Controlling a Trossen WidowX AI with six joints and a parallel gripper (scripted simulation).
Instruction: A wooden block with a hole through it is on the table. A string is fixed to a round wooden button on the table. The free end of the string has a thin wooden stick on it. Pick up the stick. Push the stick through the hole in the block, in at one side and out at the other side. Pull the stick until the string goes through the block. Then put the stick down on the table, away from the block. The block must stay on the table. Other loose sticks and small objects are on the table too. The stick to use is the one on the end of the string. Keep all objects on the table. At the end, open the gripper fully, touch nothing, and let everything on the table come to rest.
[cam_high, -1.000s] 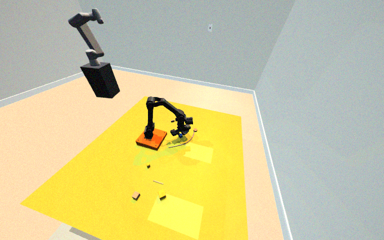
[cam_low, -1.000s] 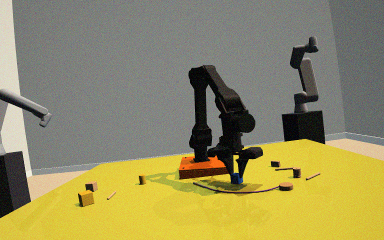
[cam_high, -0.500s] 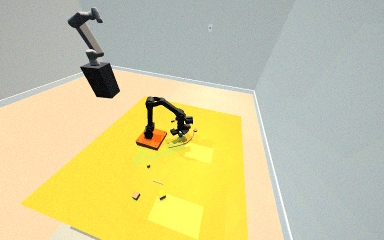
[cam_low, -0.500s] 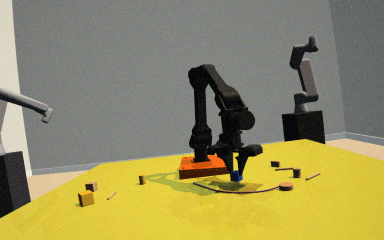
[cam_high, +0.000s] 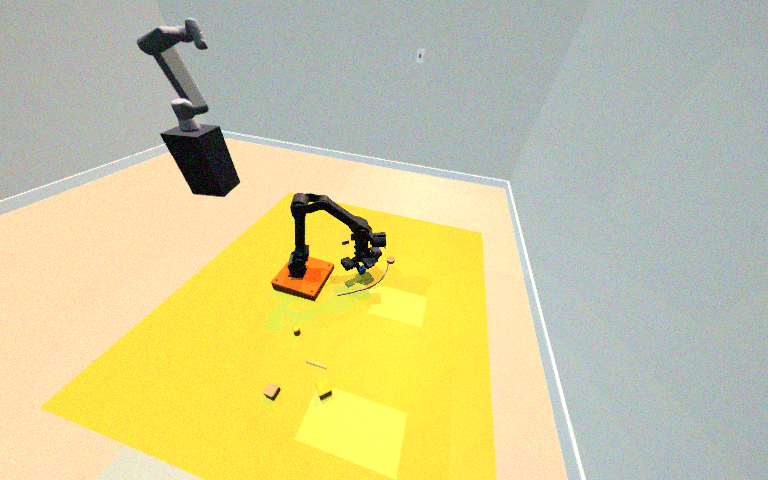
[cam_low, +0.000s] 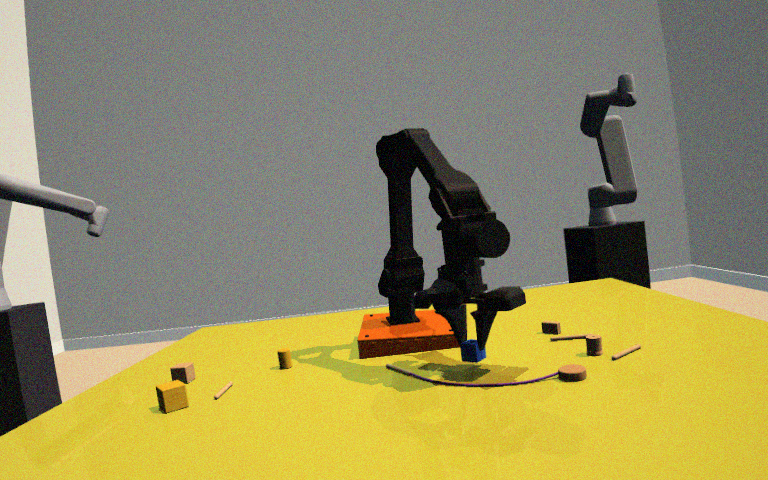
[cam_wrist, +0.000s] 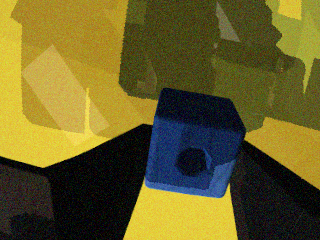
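Right now my gripper tip is right at the blue block. The rest, counted from my gripper tip: yellow cylinder (200 mm behind, 320 mm to the right, 10 mm below); then wooden cylinder (50 mm ahead, 190 mm to the left, 20 mm below); then round wooden button (140 mm ahead, 100 mm to the left, 20 mm below).
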